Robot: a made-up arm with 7 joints.
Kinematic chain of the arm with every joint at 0, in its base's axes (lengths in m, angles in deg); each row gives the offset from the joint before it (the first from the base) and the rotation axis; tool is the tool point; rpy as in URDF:
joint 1: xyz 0 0 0 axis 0.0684 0.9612 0.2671
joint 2: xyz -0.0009 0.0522 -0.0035 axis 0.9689 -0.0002 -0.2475
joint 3: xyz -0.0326 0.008 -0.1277 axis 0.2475 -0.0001 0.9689
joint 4: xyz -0.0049 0 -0.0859 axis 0.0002 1 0
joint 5: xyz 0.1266 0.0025 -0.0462 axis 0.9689 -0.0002 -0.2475
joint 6: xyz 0.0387 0 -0.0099 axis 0.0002 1 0
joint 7: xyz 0.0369 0 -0.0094 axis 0.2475 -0.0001 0.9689
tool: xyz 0 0 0 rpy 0 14.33 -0.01
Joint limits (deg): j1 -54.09..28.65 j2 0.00..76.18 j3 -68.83..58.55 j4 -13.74..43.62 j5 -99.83..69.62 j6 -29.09..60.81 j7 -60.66..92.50
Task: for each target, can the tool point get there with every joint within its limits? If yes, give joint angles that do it. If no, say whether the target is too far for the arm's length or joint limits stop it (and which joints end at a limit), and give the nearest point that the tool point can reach.
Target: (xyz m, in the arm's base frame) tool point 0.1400 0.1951 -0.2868
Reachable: yes | joints 2.01 19.93 8.29 11.37 -68.19 -18.12 -5.50
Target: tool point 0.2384 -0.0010 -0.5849
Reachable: no: too far | nearest point 0.1590 0.0198 -0.3808 | short by 0.220 m
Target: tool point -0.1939 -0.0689 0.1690
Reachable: no: joint limits stop it (at a limit: joint 1, joint 2, joint 3, joint 4, joint 5, joint 6) | nearest point -0.0701 -0.1408 -0.1750 | short by 0.373 m
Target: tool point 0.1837 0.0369 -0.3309
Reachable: yes | joints -16.48 16.32 -33.79 20.61 28.46 34.26 61.22
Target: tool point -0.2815 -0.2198 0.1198
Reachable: no: joint limits stop it (at a limit: joint 1, joint 2, joint 3, joint 4, joint 5, joint 6) | nearest point -0.0701 -0.1408 -0.1750 | short by 0.371 m
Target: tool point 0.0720 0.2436 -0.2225
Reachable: yes | joints 16.97 17.71 29.83 -7.06 -13.63 -12.65 -15.31
